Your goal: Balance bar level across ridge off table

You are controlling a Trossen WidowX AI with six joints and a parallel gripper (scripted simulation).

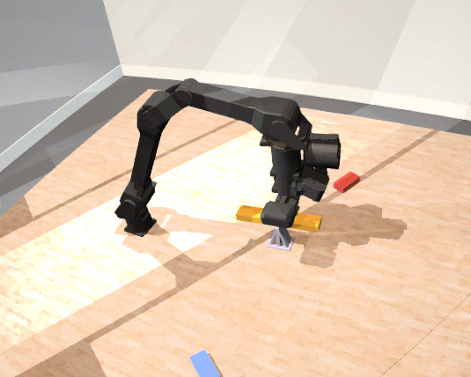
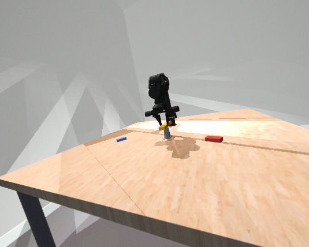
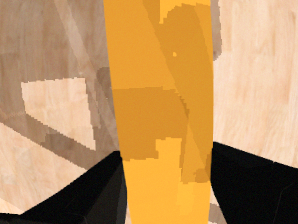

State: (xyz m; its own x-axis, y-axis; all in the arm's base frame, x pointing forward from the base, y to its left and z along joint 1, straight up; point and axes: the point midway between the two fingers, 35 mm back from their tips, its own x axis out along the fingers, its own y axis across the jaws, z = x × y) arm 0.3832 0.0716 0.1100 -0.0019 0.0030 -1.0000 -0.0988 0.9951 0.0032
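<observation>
My gripper tip is now 30 mm past the bar. Round my gripper tip: light blue block 350 mm to the right, 70 mm below, 30 mm behind; then red block 240 mm to the left, 70 mm below, 50 mm ahead.
</observation>
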